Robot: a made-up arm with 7 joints. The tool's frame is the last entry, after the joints.
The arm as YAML. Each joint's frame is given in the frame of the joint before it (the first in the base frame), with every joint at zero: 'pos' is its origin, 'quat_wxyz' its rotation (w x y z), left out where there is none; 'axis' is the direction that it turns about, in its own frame. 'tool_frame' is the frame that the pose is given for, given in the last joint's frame.
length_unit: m
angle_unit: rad
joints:
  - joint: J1
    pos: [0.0, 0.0, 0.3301]
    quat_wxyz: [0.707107, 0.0, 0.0, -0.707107]
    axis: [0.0, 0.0, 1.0]
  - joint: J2
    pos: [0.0, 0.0, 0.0]
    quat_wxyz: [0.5, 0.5, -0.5, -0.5]
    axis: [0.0, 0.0, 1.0]
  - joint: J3
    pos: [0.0, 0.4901, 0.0]
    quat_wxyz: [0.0, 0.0, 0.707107, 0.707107]
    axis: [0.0, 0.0, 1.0]
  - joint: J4
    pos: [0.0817, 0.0, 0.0]
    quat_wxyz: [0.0, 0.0, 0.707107, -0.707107]
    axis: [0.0, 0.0, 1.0]
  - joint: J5
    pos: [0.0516, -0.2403, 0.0]
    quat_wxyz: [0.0, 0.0, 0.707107, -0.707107]
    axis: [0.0, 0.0, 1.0]
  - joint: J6
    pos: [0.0, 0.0, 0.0]
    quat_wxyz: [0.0, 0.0, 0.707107, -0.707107]
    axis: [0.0, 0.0, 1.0]
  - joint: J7
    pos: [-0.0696, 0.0, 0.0]
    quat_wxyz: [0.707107, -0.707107, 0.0, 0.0]
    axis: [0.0, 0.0, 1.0]
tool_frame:
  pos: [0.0, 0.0, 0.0]
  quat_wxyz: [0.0, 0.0, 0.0, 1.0]
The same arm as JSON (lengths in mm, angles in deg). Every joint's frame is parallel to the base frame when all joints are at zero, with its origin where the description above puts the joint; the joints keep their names.
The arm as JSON. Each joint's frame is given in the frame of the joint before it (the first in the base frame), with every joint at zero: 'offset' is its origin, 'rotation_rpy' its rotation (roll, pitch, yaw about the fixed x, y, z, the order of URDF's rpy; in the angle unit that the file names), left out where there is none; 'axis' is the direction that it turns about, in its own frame. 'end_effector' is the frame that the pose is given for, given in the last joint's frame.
{
  "length_unit": "mm",
  "angle_unit": "deg",
  "chain": [
    {
      "id": "J1",
      "offset": [
        0.0,
        0.0,
        330.1
      ],
      "axis": [
        0.0,
        0.0,
        1.0
      ]
    },
    {
      "id": "J2",
      "offset": [
        0.0,
        0.0,
        0.0
      ],
      "axis": [
        0.0,
        1.0,
        0.0
      ]
    },
    {
      "id": "J3",
      "offset": [
        0.0,
        0.0,
        490.1
      ],
      "axis": [
        0.0,
        0.0,
        1.0
      ]
    },
    {
      "id": "J4",
      "offset": [
        81.7,
        0.0,
        0.0
      ],
      "axis": [
        0.0,
        -1.0,
        0.0
      ]
    },
    {
      "id": "J5",
      "offset": [
        -51.6,
        0.0,
        240.3
      ],
      "axis": [
        0.0,
        0.0,
        1.0
      ]
    },
    {
      "id": "J6",
      "offset": [
        0.0,
        0.0,
        0.0
      ],
      "axis": [
        0.0,
        -1.0,
        0.0
      ]
    },
    {
      "id": "J7",
      "offset": [
        69.6,
        0.0,
        0.0
      ],
      "axis": [
        0.0,
        0.0,
        -1.0
      ]
    }
  ],
  "end_effector": {
    "offset": [
      0.0,
      0.0,
      0.0
    ],
    "rotation_rpy": [
      180.0,
      0.0,
      0.0
    ]
  }
}

